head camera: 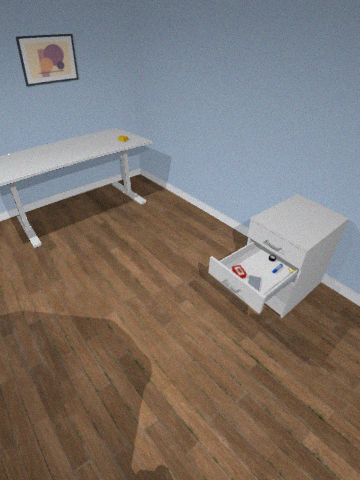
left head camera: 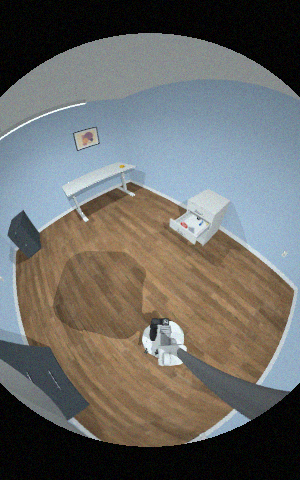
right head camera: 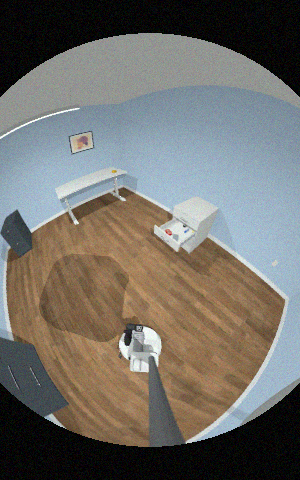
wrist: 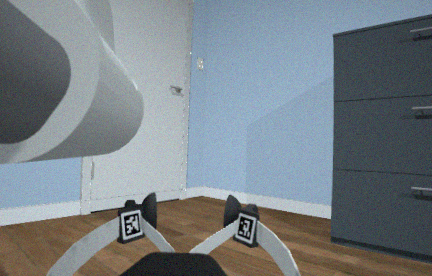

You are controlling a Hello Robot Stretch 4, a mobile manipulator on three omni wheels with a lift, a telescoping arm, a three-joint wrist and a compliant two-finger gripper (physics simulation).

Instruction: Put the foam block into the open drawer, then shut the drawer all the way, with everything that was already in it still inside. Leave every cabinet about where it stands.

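Places are measured from the robot's base along level axes (x down, y ahead, z right), in centimetres.
Pixels of known places: hand at its tool point: (left head camera: 150,352) (right head camera: 124,357) (wrist: 191,214).
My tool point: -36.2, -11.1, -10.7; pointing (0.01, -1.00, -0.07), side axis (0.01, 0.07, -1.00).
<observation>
For each thing: its top centre in the pictures, then the offset to it from my tool point, as dx, dy, dz.
- red item at its top centre: (head camera: 239,270) -2.4, +141.6, +40.1
- grey block at its top centre: (head camera: 254,283) -1.2, +132.5, +48.3
- blue item at its top centre: (head camera: 277,267) -2.2, +146.0, +65.4
- black round item at its top centre: (head camera: 272,257) -2.1, +156.1, +64.1
- small yellow item at its top centre: (head camera: 293,269) -1.2, +145.4, +75.6
A small yellow-orange block, apparently the foam block (head camera: 123,138) (left head camera: 122,166) (right head camera: 114,171), lies on the white desk (head camera: 60,155) near its right end. The white cabinet (head camera: 320,260) (left head camera: 216,220) (right head camera: 202,227) stands against the right wall. Its middle drawer (head camera: 220,273) (left head camera: 187,236) (right head camera: 172,244) is pulled out. In it lie a red item (head camera: 239,271), a grey block (head camera: 255,282), a blue item (head camera: 277,268), a black round item (head camera: 272,258) and a small yellow item (head camera: 292,270). My gripper (wrist: 191,210) is open and empty, far from desk and cabinet.
A dark cabinet (left head camera: 25,235) (right head camera: 17,233) stands left of the desk. Another dark cabinet (left head camera: 60,382) (right head camera: 35,377) (wrist: 375,140) with several drawers stands closer to my base. A white door (wrist: 145,115) shows in the wrist view. A framed picture (head camera: 48,59) hangs above the desk.
</observation>
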